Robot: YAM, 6 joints.
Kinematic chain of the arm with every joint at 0, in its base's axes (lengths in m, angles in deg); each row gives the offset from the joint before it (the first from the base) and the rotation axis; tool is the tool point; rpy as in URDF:
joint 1: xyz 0 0 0.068 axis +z
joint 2: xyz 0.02 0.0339 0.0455 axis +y
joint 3: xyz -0.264 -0.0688 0 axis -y
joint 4: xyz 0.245 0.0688 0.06 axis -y
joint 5: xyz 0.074 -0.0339 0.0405 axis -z
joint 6: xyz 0.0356 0 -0.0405 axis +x
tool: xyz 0 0 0 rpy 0 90 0
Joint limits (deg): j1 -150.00..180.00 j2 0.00..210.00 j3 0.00..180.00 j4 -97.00..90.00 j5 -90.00..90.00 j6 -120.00..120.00
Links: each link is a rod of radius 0.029 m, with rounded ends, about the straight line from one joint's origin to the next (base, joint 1, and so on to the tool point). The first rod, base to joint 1, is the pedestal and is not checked.
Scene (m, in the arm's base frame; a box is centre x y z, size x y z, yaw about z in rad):
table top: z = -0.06
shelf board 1: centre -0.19 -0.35 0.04 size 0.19 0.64 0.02 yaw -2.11
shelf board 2: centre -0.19 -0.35 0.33 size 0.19 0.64 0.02 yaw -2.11
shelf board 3: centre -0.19 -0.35 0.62 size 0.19 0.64 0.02 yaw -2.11
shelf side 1: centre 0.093 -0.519 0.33 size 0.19 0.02 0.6 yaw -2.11
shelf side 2: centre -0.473 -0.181 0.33 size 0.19 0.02 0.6 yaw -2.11
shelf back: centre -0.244 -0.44 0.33 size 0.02 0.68 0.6 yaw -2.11
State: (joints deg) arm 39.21 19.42 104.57 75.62 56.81 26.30
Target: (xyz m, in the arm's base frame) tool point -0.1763 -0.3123 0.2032
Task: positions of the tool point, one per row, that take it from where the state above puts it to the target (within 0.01 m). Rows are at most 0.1 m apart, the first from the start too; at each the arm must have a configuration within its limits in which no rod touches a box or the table.
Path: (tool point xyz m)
1: -0.2257 -0.1786 0.4906
2: -0.1803 -0.1197 0.4813
3: -0.1160 -0.0448 0.4961
4: -0.0362 -0.0249 0.4862
5: 0.0259 -0.0542 0.4539
6: 0.0475 -0.1096 0.4035
7: 0.0246 -0.1608 0.3404
8: -0.0287 -0.1820 0.2713
9: -0.0863 -0.1619 0.2032
10: -0.1261 -0.2381 0.2184
11: -0.1763 -0.3123 0.2032

